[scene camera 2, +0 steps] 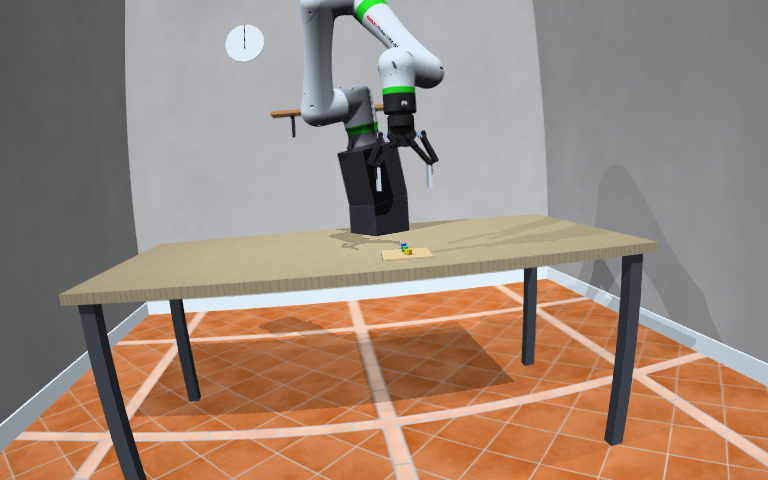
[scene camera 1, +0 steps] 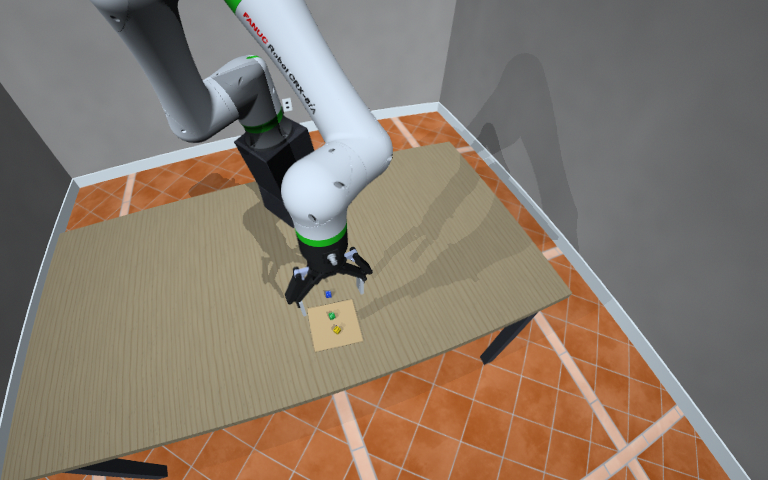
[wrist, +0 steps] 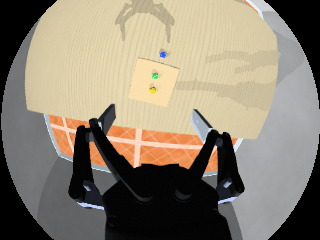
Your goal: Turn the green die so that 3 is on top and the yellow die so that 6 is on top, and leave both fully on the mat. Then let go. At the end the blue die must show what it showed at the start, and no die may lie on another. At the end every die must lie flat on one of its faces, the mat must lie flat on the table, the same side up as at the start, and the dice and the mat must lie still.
Scene:
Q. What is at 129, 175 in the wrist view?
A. My gripper.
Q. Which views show my gripper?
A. Scene camera 2, scene camera 1 and the wrist view: all of them.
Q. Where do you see a tan mat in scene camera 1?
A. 323, 336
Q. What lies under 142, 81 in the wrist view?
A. A tan mat.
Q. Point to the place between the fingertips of my gripper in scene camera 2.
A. At 404, 189

